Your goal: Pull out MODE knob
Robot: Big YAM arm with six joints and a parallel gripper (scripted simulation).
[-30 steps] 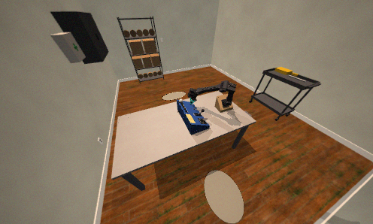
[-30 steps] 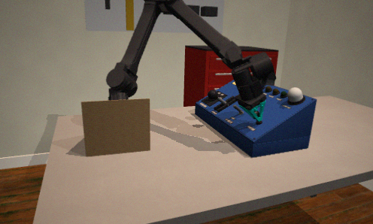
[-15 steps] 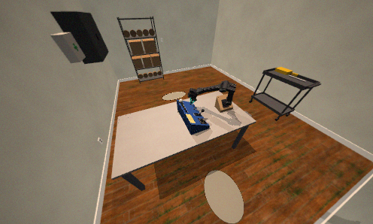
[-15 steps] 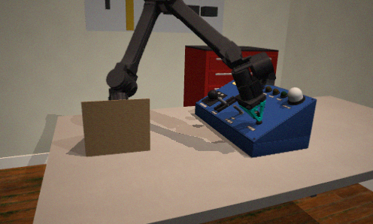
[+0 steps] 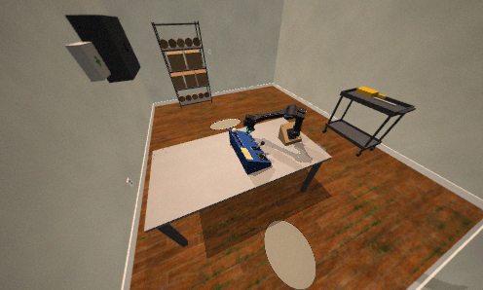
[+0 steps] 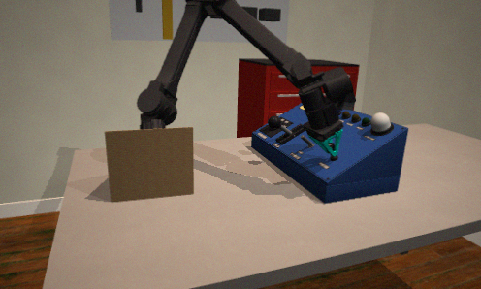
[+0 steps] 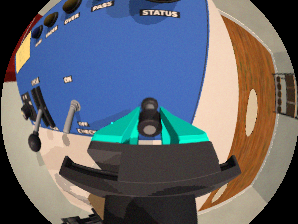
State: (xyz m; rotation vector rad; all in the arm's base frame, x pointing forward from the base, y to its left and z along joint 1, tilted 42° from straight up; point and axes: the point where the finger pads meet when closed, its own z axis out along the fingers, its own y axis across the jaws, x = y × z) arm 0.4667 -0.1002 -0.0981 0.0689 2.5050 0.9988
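Right now the black knob is right at my hand. The rest, counted from my hand: black lever: 24 cm to the left, 5 cm behind, 1 cm above; toggle: 12 cm to the left, 1 cm below, 1 cm behind; blue sloped console: 19 cm to the left, 2 cm below, 1 cm ahead.
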